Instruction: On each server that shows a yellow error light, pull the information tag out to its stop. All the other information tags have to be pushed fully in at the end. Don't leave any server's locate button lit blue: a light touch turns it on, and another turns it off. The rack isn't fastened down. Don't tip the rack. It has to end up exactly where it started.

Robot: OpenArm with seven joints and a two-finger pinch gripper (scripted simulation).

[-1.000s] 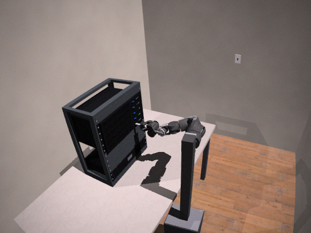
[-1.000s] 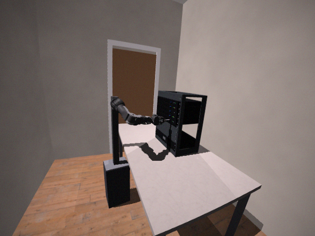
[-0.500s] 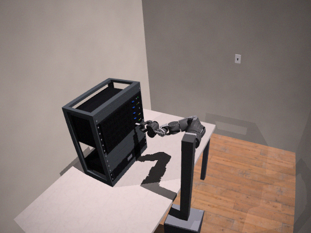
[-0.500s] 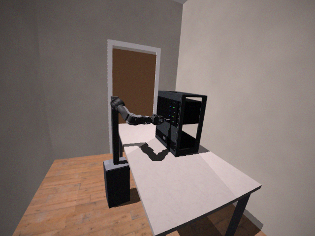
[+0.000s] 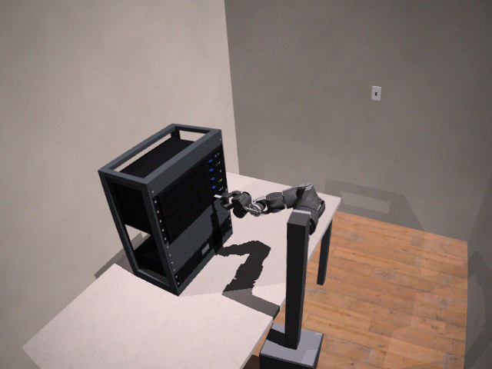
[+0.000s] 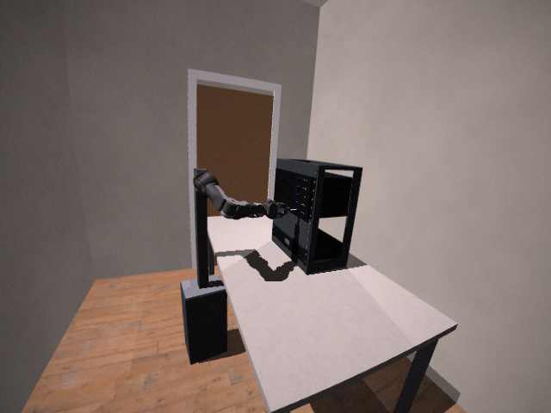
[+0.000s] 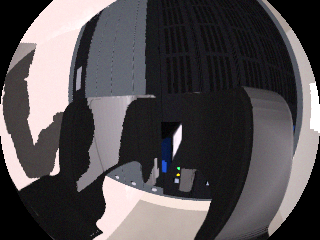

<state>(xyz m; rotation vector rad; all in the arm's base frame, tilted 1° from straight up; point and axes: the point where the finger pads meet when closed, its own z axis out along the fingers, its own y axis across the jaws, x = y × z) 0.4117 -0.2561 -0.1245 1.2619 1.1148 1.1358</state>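
My hand is 4 cm short of the white information tag and 1 cm to the left of it.
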